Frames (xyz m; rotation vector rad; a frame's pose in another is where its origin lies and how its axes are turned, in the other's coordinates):
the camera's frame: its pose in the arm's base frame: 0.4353 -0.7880 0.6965 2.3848 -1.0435 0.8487
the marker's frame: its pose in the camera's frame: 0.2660 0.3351 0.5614 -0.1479 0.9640 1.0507
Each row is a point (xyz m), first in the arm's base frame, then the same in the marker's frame.
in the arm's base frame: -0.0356 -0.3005 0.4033
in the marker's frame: 0.2260 0.3309 -1.2297
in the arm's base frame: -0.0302 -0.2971 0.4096
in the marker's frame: 0.2264 0.3222 -1.2321
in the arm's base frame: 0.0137 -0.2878 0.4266
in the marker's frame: 0.2071 0.2784 -1.2347
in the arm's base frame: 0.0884 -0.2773 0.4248
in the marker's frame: 0.1529 0.2259 -1.2344
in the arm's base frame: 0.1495 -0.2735 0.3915
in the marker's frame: 0.0863 0.2059 -1.2301
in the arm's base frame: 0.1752 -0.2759 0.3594
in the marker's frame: 0.0457 0.2107 -1.2247
